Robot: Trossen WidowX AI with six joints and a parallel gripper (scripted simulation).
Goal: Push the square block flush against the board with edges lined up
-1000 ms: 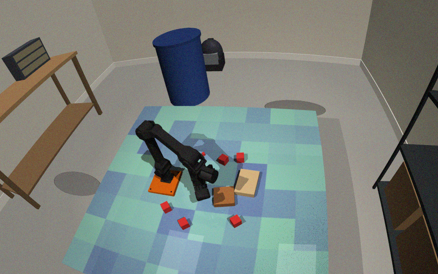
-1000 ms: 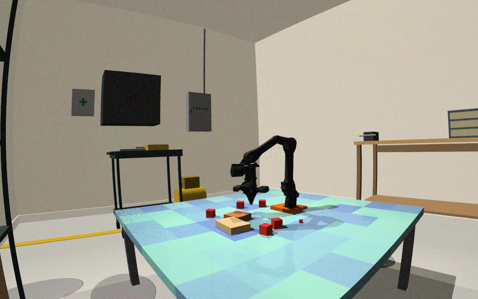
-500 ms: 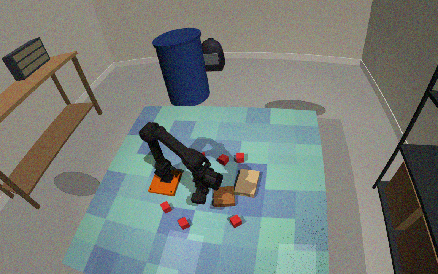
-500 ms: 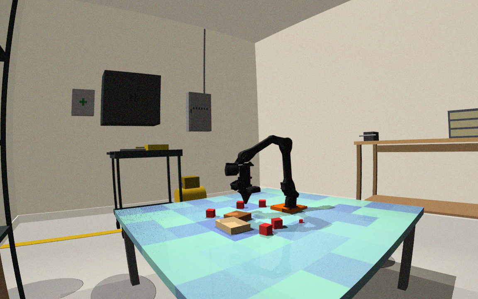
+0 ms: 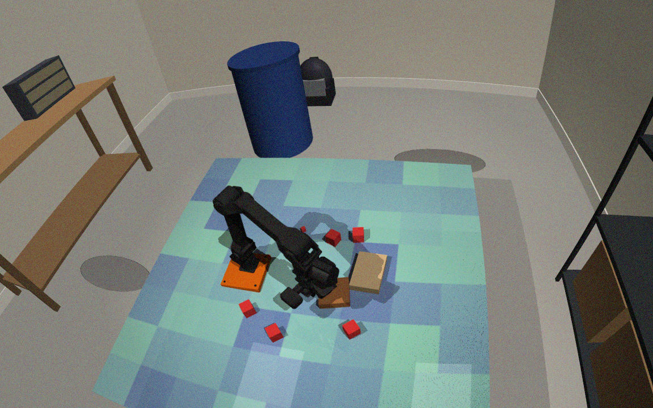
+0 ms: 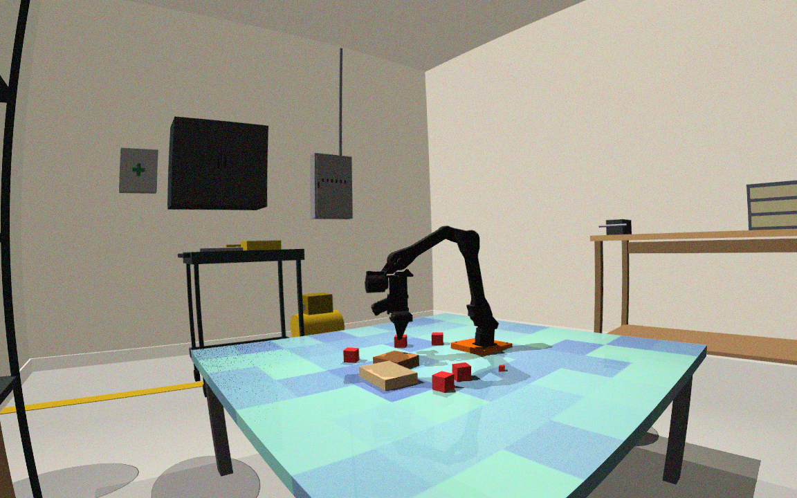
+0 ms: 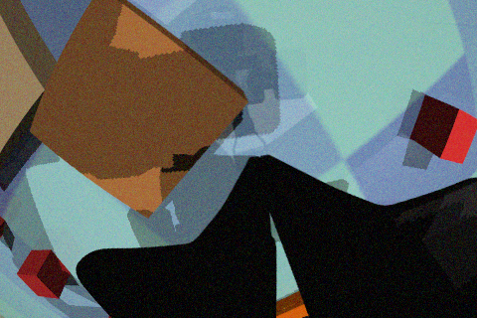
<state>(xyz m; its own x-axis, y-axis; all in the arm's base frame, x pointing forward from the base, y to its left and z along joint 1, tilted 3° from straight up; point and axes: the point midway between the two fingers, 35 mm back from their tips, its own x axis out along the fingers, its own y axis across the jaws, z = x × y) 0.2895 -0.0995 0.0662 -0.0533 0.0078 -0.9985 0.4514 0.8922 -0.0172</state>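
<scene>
My gripper tip is 5 cm to the right of the flat brown square block, 5 cm short of it and 5 cm above it. Round my gripper tip: board (15 cm to the left, 14 cm ahead, 5 cm below); then tiny red piece (31 cm to the left, 14 cm behind, 6 cm below).
</scene>
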